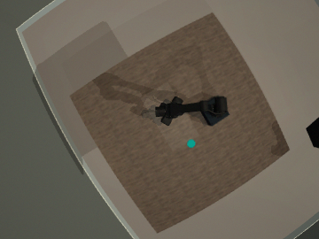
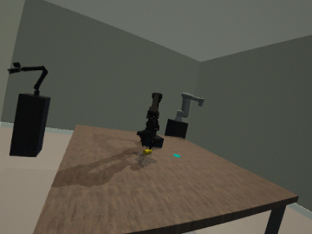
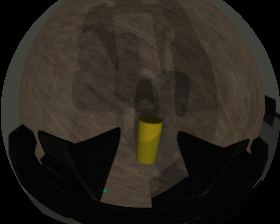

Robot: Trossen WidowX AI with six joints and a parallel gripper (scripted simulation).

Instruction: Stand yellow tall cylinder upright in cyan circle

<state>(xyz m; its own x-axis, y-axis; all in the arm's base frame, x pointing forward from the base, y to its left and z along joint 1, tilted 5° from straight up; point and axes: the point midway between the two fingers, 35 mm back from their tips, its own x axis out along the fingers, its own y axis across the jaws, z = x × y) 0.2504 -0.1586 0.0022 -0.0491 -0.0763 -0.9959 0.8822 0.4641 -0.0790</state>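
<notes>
The yellow tall cylinder lies 3 cm below my gripper tip, 2 cm to the left of it and 2 cm behind it. The rest, counted from my gripper tip: cyan circle 28 cm to the left, 5 cm below.
</notes>
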